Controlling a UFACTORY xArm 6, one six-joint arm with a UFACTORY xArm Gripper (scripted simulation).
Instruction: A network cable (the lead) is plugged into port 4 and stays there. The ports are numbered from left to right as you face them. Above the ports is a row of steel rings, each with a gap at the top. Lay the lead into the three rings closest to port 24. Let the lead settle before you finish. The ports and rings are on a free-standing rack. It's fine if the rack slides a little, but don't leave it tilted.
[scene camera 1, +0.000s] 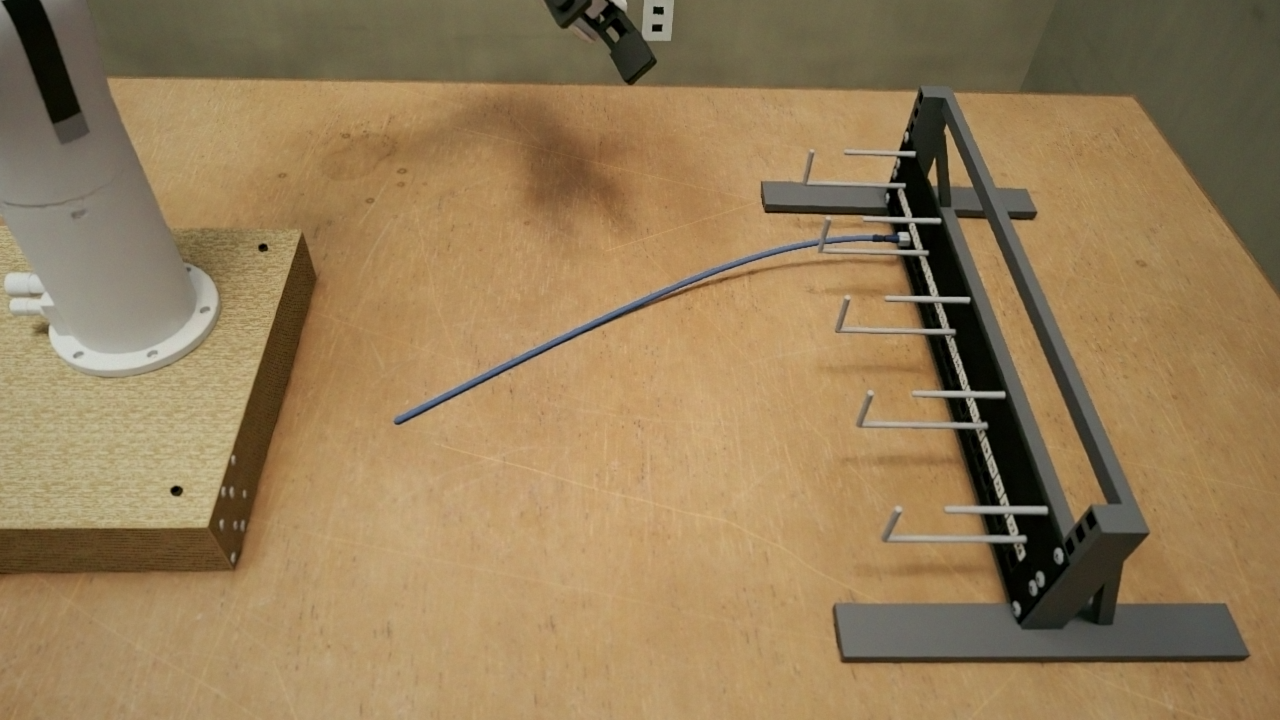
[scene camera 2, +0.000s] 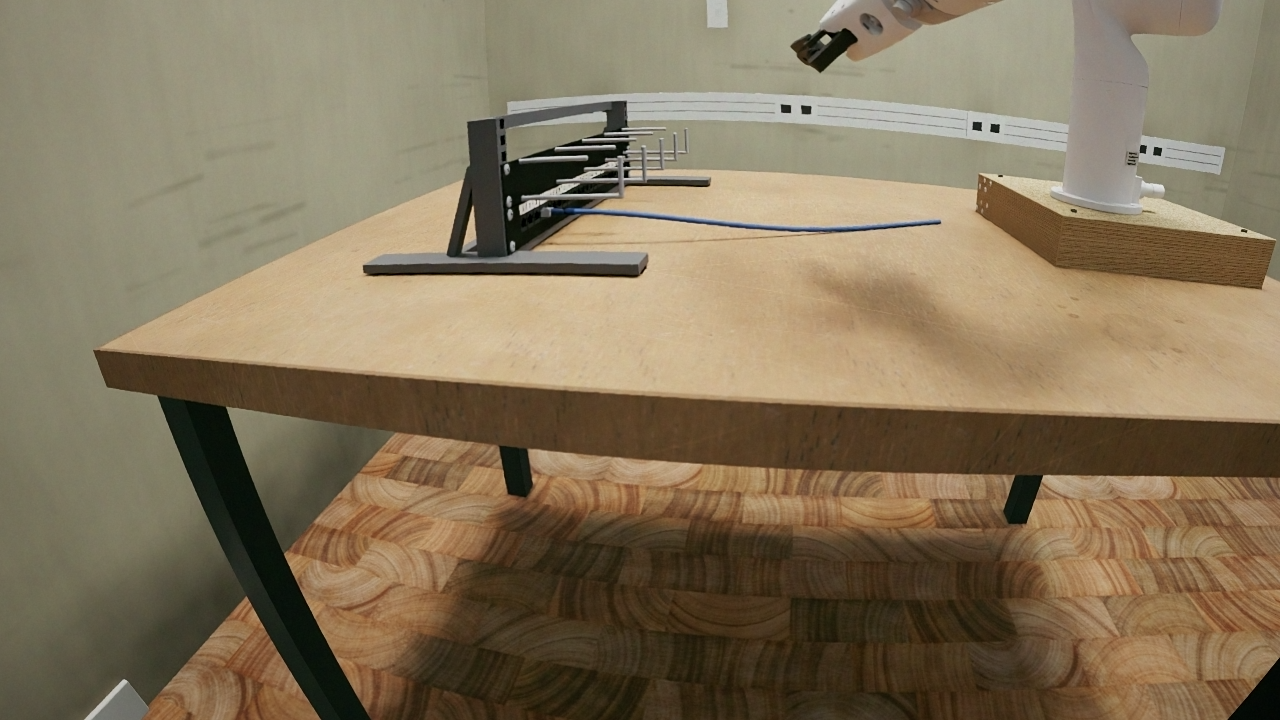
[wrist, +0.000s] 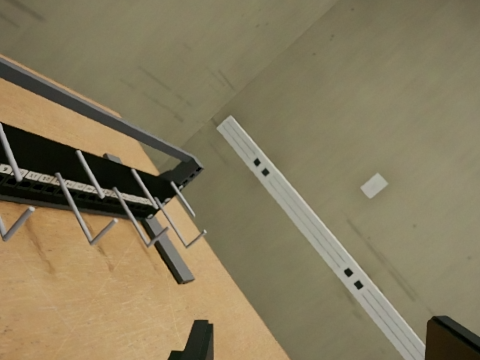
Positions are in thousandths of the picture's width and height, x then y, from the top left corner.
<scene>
dark rack: scene camera 1 818, 808; scene camera 2 399, 301; wrist 99, 465
</scene>
